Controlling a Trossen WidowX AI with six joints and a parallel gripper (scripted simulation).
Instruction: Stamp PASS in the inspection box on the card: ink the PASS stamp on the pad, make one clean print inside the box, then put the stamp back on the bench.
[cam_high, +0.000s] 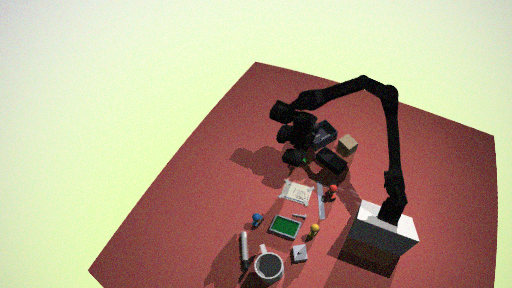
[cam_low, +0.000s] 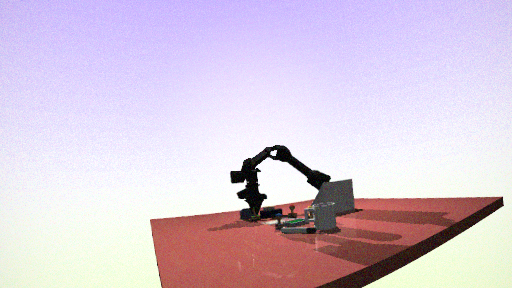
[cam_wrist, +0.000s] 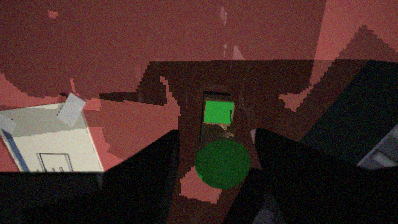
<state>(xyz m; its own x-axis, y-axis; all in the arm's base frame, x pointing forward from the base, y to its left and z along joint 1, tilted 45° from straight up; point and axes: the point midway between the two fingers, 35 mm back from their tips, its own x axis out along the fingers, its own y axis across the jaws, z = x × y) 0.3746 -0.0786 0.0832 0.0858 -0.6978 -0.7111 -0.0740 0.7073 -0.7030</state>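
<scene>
Right now the green ink pad is 250 mm to the left of my gripper tip, 90 mm behind it and 30 mm below it. The rest, counted from my gripper tip: white card 120 mm to the left, 50 mm behind, 30 mm below; then black box 100 mm behind, 50 mm to the right, 10 mm below; then green stamp 10 mm below.
</scene>
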